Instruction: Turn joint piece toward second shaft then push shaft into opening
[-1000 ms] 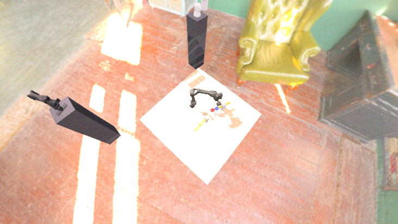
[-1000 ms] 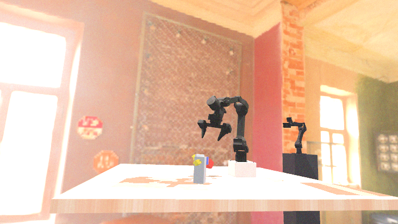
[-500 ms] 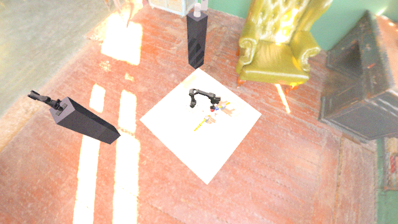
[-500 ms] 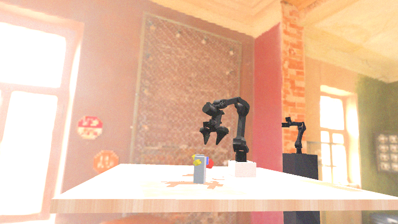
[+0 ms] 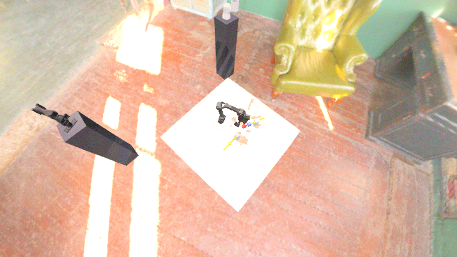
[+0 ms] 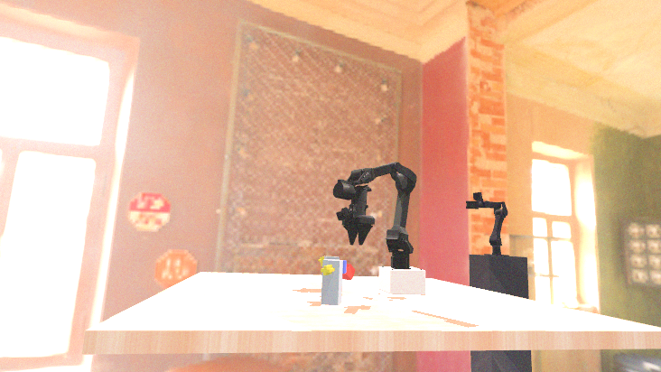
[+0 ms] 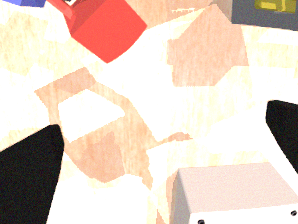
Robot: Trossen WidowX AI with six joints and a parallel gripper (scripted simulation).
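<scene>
Right now my gripper tip is 90 mm above the red joint piece, 40 mm to the right of it and 40 mm short of it.
</scene>
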